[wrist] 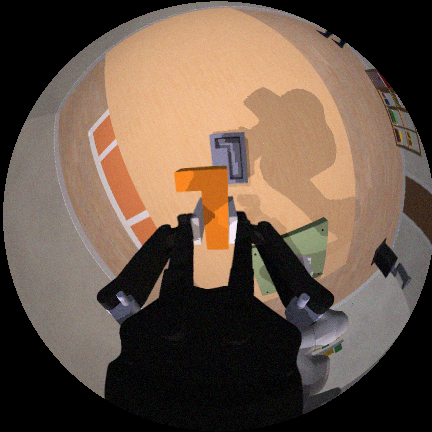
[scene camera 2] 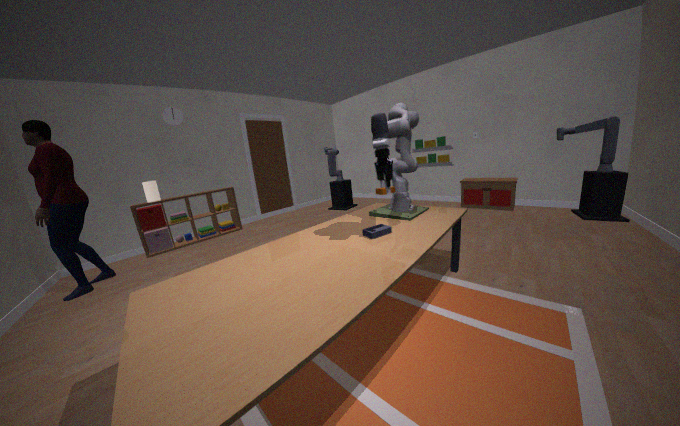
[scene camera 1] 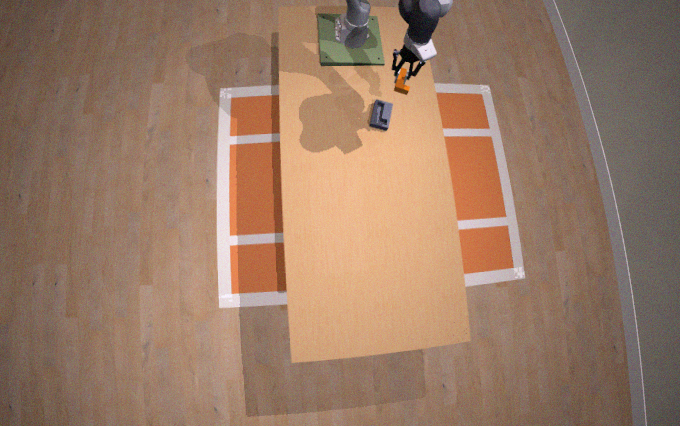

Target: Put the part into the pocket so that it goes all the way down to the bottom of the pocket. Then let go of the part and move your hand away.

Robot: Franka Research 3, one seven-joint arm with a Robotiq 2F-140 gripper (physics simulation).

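Note:
An orange L-shaped part [scene camera 1: 401, 86] [scene camera 2: 381, 191] [wrist: 215, 200] is held between the fingertips of my gripper [scene camera 1: 402, 76] [scene camera 2: 385, 186] [wrist: 216, 206], which is shut on its long leg. The part hangs well above the table, with its short leg at the far end from the hand and pointing left in the wrist view. The grey-blue block with the L-shaped pocket [scene camera 1: 381, 114] [scene camera 2: 376, 231] [wrist: 237, 157] lies on the table, apart from the part. The pocket is empty. In the wrist view the part hides the block's lower left corner.
The green base plate [scene camera 1: 351, 59] [scene camera 2: 381, 213] [wrist: 317, 242] of the arm is at the table's back end. The arm's shadow falls on the wooden table [scene camera 1: 371, 225] [scene camera 2: 240, 311] beside the block. A person [scene camera 2: 52, 170] stands on the floor at the far left in scene camera 2.

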